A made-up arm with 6 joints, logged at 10 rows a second.
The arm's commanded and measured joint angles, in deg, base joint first. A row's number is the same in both.
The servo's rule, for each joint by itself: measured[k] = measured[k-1] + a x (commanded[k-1-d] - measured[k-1]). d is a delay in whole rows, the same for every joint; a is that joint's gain. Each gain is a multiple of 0.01, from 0.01 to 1. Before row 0 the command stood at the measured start. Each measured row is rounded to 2 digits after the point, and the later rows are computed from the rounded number. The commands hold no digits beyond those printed.
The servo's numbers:
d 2
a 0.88 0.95 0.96 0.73 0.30 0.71
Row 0, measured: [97.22 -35.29 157.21 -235.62 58.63 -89.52]
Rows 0 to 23, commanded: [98.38 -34.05 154.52 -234.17 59.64 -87.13]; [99.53 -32.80 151.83 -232.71 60.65 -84.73]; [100.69 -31.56 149.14 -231.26 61.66 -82.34]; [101.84 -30.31 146.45 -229.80 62.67 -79.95]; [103.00 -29.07 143.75 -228.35 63.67 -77.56]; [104.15 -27.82 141.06 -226.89 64.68 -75.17]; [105.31 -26.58 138.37 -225.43 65.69 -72.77]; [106.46 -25.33 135.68 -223.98 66.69 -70.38]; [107.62 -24.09 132.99 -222.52 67.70 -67.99]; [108.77 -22.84 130.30 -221.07 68.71 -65.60]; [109.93 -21.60 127.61 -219.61 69.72 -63.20]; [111.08 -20.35 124.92 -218.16 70.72 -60.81]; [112.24 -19.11 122.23 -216.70 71.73 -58.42]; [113.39 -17.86 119.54 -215.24 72.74 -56.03]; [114.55 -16.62 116.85 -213.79 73.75 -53.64]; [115.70 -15.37 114.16 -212.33 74.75 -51.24]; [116.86 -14.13 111.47 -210.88 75.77 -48.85]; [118.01 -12.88 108.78 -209.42 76.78 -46.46]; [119.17 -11.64 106.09 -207.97 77.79 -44.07]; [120.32 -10.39 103.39 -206.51 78.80 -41.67]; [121.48 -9.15 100.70 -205.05 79.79 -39.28]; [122.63 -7.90 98.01 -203.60 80.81 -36.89]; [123.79 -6.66 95.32 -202.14 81.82 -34.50]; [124.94 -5.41 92.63 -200.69 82.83 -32.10]
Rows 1 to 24, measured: [97.22 -35.29 157.21 -235.62 58.63 -89.52]; [97.22 -35.29 157.21 -235.62 58.63 -89.52]; [98.24 -34.11 154.63 -234.56 58.93 -87.82]; [99.38 -32.87 151.94 -233.21 59.45 -85.63]; [100.53 -31.63 149.25 -231.79 60.11 -83.29]; [101.68 -30.38 146.56 -230.34 60.88 -80.92]; [102.84 -29.14 143.86 -228.89 61.72 -78.53]; [103.99 -27.89 141.17 -227.43 62.61 -76.14]; [105.15 -26.65 138.48 -225.97 63.53 -73.75]; [106.30 -25.40 135.79 -224.52 64.48 -71.36]; [107.46 -24.16 133.10 -223.06 65.45 -68.97]; [108.61 -22.91 130.41 -221.61 66.43 -66.58]; [109.77 -21.67 127.72 -220.15 67.42 -64.18]; [110.92 -20.42 125.03 -218.70 68.41 -61.79]; [112.08 -19.18 122.34 -217.24 69.41 -59.40]; [113.23 -17.93 119.65 -215.78 70.41 -57.01]; [114.39 -16.69 116.96 -214.33 71.41 -54.62]; [115.54 -15.44 114.27 -212.87 72.41 -52.22]; [116.70 -14.20 111.58 -211.42 73.42 -49.83]; [117.85 -12.95 108.89 -209.96 74.43 -47.44]; [119.01 -11.71 106.20 -208.51 75.44 -45.05]; [120.16 -10.46 103.50 -207.05 76.45 -42.65]; [121.32 -9.22 100.81 -205.59 77.45 -40.26]; [122.47 -7.97 98.12 -204.14 78.46 -37.87]
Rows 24 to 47, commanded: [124.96 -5.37 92.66 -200.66 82.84 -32.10]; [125.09 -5.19 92.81 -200.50 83.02 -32.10]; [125.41 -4.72 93.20 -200.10 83.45 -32.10]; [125.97 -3.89 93.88 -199.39 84.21 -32.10]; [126.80 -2.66 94.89 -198.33 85.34 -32.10]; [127.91 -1.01 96.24 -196.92 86.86 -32.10]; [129.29 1.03 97.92 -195.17 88.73 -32.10]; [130.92 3.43 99.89 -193.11 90.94 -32.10]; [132.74 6.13 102.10 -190.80 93.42 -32.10]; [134.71 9.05 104.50 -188.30 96.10 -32.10]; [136.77 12.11 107.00 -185.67 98.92 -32.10]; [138.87 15.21 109.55 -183.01 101.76 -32.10]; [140.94 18.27 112.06 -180.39 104.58 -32.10]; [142.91 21.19 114.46 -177.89 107.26 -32.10]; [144.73 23.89 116.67 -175.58 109.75 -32.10]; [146.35 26.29 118.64 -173.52 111.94 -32.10]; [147.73 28.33 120.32 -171.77 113.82 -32.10]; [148.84 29.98 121.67 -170.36 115.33 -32.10]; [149.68 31.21 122.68 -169.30 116.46 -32.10]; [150.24 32.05 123.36 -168.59 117.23 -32.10]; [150.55 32.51 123.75 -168.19 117.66 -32.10]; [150.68 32.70 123.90 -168.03 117.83 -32.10]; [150.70 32.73 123.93 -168.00 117.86 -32.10]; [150.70 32.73 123.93 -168.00 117.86 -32.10]
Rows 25 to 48, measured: [123.63 -6.73 95.43 -202.68 79.47 -35.48]; [124.78 -5.48 92.74 -201.23 80.48 -33.08]; [124.94 -5.38 92.66 -200.81 81.19 -32.38]; [125.07 -5.20 92.80 -200.58 81.74 -32.18]; [125.37 -4.74 93.18 -200.23 82.25 -32.12]; [125.90 -3.93 93.85 -199.62 82.84 -32.11]; [126.69 -2.72 94.85 -198.68 83.59 -32.10]; [127.76 -1.10 96.18 -197.40 84.57 -32.10]; [129.11 0.92 97.85 -195.77 85.82 -32.10]; [130.70 3.30 99.81 -193.83 87.36 -32.10]; [132.50 5.99 102.01 -191.62 89.18 -32.10]; [134.44 8.90 104.40 -189.20 91.26 -32.10]; [136.49 11.95 106.90 -186.62 93.56 -32.10]; [138.58 15.05 109.44 -183.98 96.02 -32.10]; [140.66 18.11 111.96 -181.36 98.59 -32.10]; [142.64 21.04 114.36 -178.83 101.19 -32.10]; [144.48 23.75 116.58 -176.46 103.76 -32.10]; [146.13 26.16 118.56 -174.31 106.21 -32.10]; [147.54 28.22 120.25 -172.46 108.49 -32.10]; [148.68 29.89 121.61 -170.93 110.54 -32.10]; [149.56 31.14 122.64 -169.74 112.32 -32.10]; [150.16 32.00 123.33 -168.90 113.79 -32.10]; [150.50 32.48 123.73 -168.38 114.95 -32.10]; [150.66 32.69 123.89 -168.12 115.81 -32.10]
